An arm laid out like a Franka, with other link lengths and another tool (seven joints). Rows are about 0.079 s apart.
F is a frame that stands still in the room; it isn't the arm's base.
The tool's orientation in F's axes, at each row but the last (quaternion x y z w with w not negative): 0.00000 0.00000 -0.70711 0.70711; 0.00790 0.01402 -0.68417 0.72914; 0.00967 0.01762 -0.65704 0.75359; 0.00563 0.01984 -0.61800 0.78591
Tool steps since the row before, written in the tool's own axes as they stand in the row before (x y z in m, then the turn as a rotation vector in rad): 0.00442 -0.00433 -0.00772 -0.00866 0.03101 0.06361; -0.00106 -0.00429 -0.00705 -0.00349 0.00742 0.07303; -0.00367 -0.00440 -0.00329 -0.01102 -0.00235 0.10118; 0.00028 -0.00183 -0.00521 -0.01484 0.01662 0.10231
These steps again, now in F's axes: -0.00433 -0.00442 -0.00772 0.03101 0.00866 0.06361; -0.00442 0.00100 -0.00698 0.00789 0.00171 0.07304; -0.00490 0.00316 -0.00311 -0.00243 0.00677 0.10155; -0.00184 -0.00053 -0.00519 0.01513 0.01492 0.10253
